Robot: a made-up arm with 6 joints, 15 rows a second.
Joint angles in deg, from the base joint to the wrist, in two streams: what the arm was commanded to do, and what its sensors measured. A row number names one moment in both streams.
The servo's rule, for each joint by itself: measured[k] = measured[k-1] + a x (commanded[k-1-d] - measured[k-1]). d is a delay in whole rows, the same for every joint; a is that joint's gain. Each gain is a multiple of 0.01, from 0.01 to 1. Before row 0 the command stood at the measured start. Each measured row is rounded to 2 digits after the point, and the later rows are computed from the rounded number. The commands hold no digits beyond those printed.
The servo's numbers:
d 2
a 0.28 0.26 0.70 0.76 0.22 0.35
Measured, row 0:
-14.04, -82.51, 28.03, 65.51, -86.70, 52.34
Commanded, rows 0 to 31:
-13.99, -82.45, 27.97, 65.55, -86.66, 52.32
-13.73, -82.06, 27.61, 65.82, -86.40, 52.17
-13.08, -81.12, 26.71, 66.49, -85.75, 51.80
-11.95, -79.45, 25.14, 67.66, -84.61, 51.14
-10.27, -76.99, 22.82, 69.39, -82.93, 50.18
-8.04, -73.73, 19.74, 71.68, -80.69, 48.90
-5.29, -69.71, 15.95, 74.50, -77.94, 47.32
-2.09, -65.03, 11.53, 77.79, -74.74, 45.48
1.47, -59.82, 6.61, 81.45, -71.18, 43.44
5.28, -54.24, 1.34, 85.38, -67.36, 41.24
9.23, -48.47, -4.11, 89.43, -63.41, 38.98
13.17, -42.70, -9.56, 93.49, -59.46, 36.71
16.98, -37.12, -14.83, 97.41, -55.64, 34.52
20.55, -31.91, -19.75, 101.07, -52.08, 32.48
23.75, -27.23, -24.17, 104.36, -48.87, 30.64
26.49, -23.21, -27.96, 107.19, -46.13, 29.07
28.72, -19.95, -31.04, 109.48, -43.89, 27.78
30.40, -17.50, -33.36, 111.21, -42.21, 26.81
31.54, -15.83, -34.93, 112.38, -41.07, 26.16
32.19, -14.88, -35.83, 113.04, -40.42, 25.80
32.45, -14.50, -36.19, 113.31, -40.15, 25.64
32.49, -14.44, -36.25, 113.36, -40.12, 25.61
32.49, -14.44, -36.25, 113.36, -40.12, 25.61
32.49, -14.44, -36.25, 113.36, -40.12, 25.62
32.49, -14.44, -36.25, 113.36, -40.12, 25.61
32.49, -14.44, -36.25, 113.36, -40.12, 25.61
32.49, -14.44, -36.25, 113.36, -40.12, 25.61
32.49, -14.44, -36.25, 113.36, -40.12, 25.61
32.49, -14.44, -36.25, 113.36, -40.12, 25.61
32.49, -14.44, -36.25, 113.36, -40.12, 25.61
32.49, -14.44, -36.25, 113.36, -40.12, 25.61
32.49, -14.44, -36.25, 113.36, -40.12, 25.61
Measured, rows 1 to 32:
-14.04, -82.51, 28.03, 65.51, -86.70, 52.34
-14.04, -82.51, 28.03, 65.51, -86.70, 52.34
-14.03, -82.49, 27.99, 65.54, -86.69, 52.33
-13.95, -82.38, 27.72, 65.75, -86.63, 52.27
-13.71, -82.05, 27.01, 66.31, -86.44, 52.11
-13.22, -81.37, 25.70, 67.34, -86.04, 51.77
-12.39, -80.23, 23.68, 68.90, -85.36, 51.21
-11.17, -78.54, 20.92, 71.01, -84.33, 50.40
-9.52, -76.24, 17.44, 73.66, -82.92, 49.32
-7.44, -73.33, 13.30, 76.80, -81.12, 47.98
-4.95, -69.82, 8.62, 80.33, -78.93, 46.39
-2.09, -65.77, 3.52, 84.17, -76.38, 44.59
1.08, -61.27, -1.82, 88.17, -73.53, 42.63
4.47, -56.44, -7.24, 92.21, -70.43, 40.56
7.97, -51.42, -12.55, 96.16, -67.18, 38.45
11.49, -46.35, -17.59, 99.89, -63.86, 36.36
14.92, -41.38, -22.20, 103.29, -60.56, 34.36
18.16, -36.66, -26.23, 106.25, -57.39, 32.51
21.12, -32.32, -29.60, 108.70, -54.42, 30.85
23.72, -28.47, -32.23, 110.61, -51.73, 29.44
25.91, -25.18, -34.12, 111.96, -49.38, 28.29
27.67, -22.50, -35.32, 112.78, -47.41, 27.42
29.01, -20.42, -35.93, 113.18, -45.81, 26.80
29.98, -18.87, -36.15, 113.32, -44.56, 26.38
30.68, -17.72, -36.22, 113.35, -43.58, 26.11
31.19, -16.87, -36.24, 113.36, -42.82, 25.94
31.55, -16.24, -36.25, 113.36, -42.23, 25.82
31.81, -15.77, -36.25, 113.36, -41.77, 25.75
32.00, -15.42, -36.25, 113.36, -41.41, 25.70
32.14, -15.17, -36.25, 113.36, -41.13, 25.67
32.24, -14.98, -36.25, 113.36, -40.91, 25.65
32.31, -14.84, -36.25, 113.36, -40.74, 25.64

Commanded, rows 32 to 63:
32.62, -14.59, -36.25, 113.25, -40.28, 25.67
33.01, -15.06, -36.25, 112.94, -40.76, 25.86
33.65, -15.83, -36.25, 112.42, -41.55, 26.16
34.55, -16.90, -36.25, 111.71, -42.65, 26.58
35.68, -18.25, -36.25, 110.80, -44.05, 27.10
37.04, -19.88, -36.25, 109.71, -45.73, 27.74
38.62, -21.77, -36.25, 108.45, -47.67, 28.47
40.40, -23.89, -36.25, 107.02, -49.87, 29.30
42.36, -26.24, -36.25, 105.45, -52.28, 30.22
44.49, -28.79, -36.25, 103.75, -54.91, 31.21
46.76, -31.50, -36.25, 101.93, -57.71, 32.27
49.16, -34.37, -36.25, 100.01, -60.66, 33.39
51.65, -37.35, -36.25, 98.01, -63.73, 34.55
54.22, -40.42, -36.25, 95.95, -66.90, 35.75
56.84, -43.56, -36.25, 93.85, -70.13, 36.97
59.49, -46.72, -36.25, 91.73, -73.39, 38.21
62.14, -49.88, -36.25, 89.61, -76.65, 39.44
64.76, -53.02, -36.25, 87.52, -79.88, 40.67
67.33, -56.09, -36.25, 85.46, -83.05, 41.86
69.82, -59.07, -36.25, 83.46, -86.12, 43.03
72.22, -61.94, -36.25, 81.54, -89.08, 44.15
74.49, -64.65, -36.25, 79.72, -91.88, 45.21
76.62, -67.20, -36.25, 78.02, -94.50, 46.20
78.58, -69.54, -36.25, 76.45, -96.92, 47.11
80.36, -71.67, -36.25, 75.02, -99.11, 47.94
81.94, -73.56, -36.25, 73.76, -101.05, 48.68
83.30, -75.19, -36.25, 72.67, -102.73, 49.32
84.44, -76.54, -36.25, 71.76, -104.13, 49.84
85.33, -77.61, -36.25, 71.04, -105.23, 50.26
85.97, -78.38, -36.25, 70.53, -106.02, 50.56
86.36, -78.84, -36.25, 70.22, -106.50, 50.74
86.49, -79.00, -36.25, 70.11, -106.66, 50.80
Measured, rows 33 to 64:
32.36, -14.74, -36.25, 113.36, -40.60, 25.63
32.40, -14.66, -36.25, 113.36, -40.49, 25.62
32.46, -14.64, -36.25, 113.28, -40.44, 25.64
32.61, -14.75, -36.25, 113.02, -40.51, 25.72
32.90, -15.03, -36.25, 112.56, -40.74, 25.87
33.36, -15.52, -36.25, 111.91, -41.16, 26.12
34.01, -16.23, -36.25, 111.07, -41.80, 26.46
34.86, -17.18, -36.25, 110.04, -42.66, 26.91
35.91, -18.37, -36.25, 108.83, -43.76, 27.46
37.17, -19.81, -36.25, 107.45, -45.10, 28.10
38.62, -21.48, -36.25, 105.93, -46.68, 28.84
40.26, -23.38, -36.25, 104.27, -48.49, 29.67
42.08, -25.49, -36.25, 102.49, -50.52, 30.58
44.06, -27.80, -36.25, 100.61, -52.75, 31.56
46.19, -30.28, -36.25, 98.63, -55.17, 32.61
48.44, -32.92, -36.25, 96.59, -57.75, 33.71
50.79, -35.69, -36.25, 94.51, -60.47, 34.85
53.23, -38.56, -36.25, 92.40, -63.31, 36.03
55.72, -41.50, -36.25, 90.28, -66.24, 37.22
58.25, -44.50, -36.25, 88.18, -69.24, 38.43
60.79, -47.51, -36.25, 86.11, -72.28, 39.63
63.32, -50.52, -36.25, 84.10, -75.32, 40.82
65.81, -53.49, -36.25, 82.15, -78.35, 41.99
68.24, -56.39, -36.25, 80.30, -81.33, 43.12
70.59, -59.20, -36.25, 78.57, -84.23, 44.20
72.83, -61.89, -36.25, 76.96, -87.02, 45.22
74.94, -64.43, -36.25, 75.49, -89.68, 46.17
76.90, -66.80, -36.25, 74.18, -92.18, 47.05
78.69, -68.98, -36.25, 73.03, -94.50, 47.84
80.30, -70.95, -36.25, 72.06, -96.62, 48.54
81.71, -72.68, -36.25, 71.28, -98.51, 49.14
82.90, -74.16, -36.25, 70.71, -100.16, 49.64

